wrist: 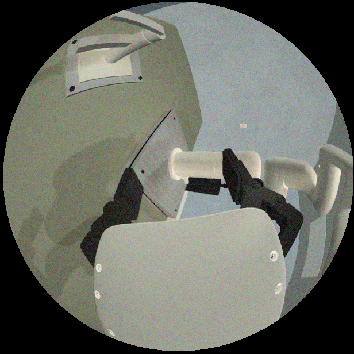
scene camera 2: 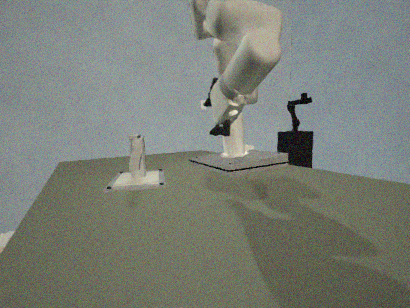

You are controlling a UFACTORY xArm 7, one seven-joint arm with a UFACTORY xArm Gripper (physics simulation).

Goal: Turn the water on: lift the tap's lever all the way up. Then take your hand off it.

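Places are measured from the arm's base along level axes (x down, y left, z ahead), in metres.
Pixels of known places: gripper, fingertip midpoint: (scene camera 2: 211, 119); arm's base, link origin: (scene camera 2: 234, 155).
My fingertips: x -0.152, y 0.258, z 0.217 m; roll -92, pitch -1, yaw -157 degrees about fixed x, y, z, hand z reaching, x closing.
Observation:
For each thing: its middle in the pictures, then the offset to it from my fingertips. "pt": a spot on its surface instead. Level surfaces: height alone.
- tap, surface spot: (scene camera 2: 138, 156) pt dx +0.108, dy -0.082, dz +0.211 m
- light square base plate, surface spot: (scene camera 2: 116, 183) pt dx +0.184, dy -0.075, dz +0.278 m
- green table, surface height: dx +0.198 m
The tap (scene camera 2: 138, 156) (wrist: 131, 48) is a pale upright post on a light square base plate (scene camera 2: 116, 183) (wrist: 73, 65), at the left in the scene view and the upper left in the wrist view. Its lever (wrist: 138, 22) shows in the wrist view as a slim grey bar running from the post's top toward the upper left; its exact angle is hard to tell. In the scene view the lever blends with the post. My gripper (scene camera 2: 212, 118) (wrist: 178, 169) is wide open and empty, high above the table, well to the right of the tap and apart from it.
The arm's grey mounting plate (scene camera 2: 239, 161) (wrist: 160, 167) lies on the green table (scene camera 2: 165, 240) (wrist: 45, 130), right of the tap in the scene view. A black block (scene camera 2: 296, 149) with a small dark arm-like shape (scene camera 2: 295, 116) stands behind at the right. The table's left edge runs beyond the tap.

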